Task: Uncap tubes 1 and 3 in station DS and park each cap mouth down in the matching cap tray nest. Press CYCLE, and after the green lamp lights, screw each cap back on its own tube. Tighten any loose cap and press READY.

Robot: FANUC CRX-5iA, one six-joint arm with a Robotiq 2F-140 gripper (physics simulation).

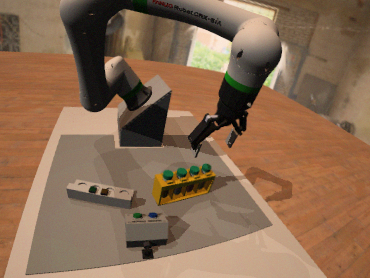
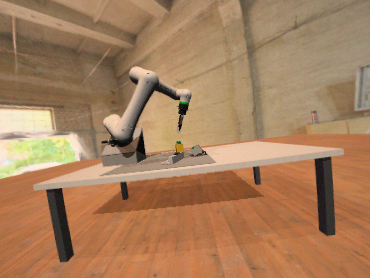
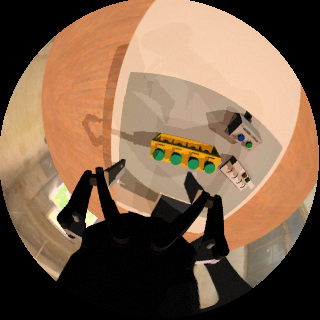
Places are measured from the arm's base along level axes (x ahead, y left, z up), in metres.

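Pixels of known places: gripper, fingertip midpoint: (image 1: 211, 149) (image 2: 178, 132) (image 3: 154, 172); arm's base, link origin: (image 1: 140, 100).
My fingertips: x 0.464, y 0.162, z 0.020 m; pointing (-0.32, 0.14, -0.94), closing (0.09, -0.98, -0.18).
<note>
For each thing: its top centre in the pictures, then the offset to it from my fingertips. "spot": a spot on its surface instead. Level surfaces: height alone.
- yellow rack, top centre: (image 3: 184, 158) (image 1: 187, 173) (image 2: 178, 143) dx -0.006, dy -0.060, dz -0.107 m
- white cap tray, top centre: (image 1: 100, 184) (image 3: 241, 182) (image 2: 173, 153) dx -0.032, dy -0.355, dz -0.157 m
- dark green square, surface spot: (image 1: 93, 189) spot: dx -0.008, dy -0.380, dz -0.157 m
- brown square, surface spot: (image 1: 104, 191) spot: dx +0.003, dy -0.345, dz -0.157 m
- grey box, top centre: (image 1: 146, 218) (image 3: 250, 137) (image 2: 195, 144) dx +0.144, dy -0.236, dz -0.126 m
- green button, top centre: (image 1: 137, 214) (image 3: 249, 145) dx +0.120, dy -0.256, dz -0.135 m
- blue button, top centre: (image 1: 153, 213) (image 3: 242, 138) dx +0.124, dy -0.212, dz -0.135 m
- grey mat, surface height: dz -0.210 m
- white table, surface height: dz -0.213 m
- small black part, surface spot: (image 1: 147, 251) spot: dx +0.214, dy -0.246, dz -0.186 m
A yellow rack (image 1: 157, 193) (image 2: 180, 149) (image 3: 218, 160) stands upright on the grey mat with a row of tubes, each under a green cap; the end caps (image 1: 168, 174) (image 1: 206, 167) show. How tight they are cannot be told. The white cap tray (image 1: 107, 199) (image 3: 230, 175) lies beside the rack. Its round nests look empty; a dark green square (image 1: 93, 189) and a brown square (image 1: 104, 191) sit on it. A grey box (image 1: 146, 232) carries a green button (image 1: 137, 215) (image 3: 249, 145) and a blue button (image 1: 153, 215) (image 3: 241, 137). My gripper (image 1: 213, 144) (image 2: 180, 131) (image 3: 154, 172) is open and empty, above the rack, touching nothing.
The grey mat (image 1: 75, 240) (image 3: 135, 100) lies on the white table (image 2: 280, 153). The robot's wedge-shaped base (image 1: 144, 122) (image 2: 120, 154) stands behind the mat. A small black part (image 1: 147, 251) sticks out at the front of the button box.
</note>
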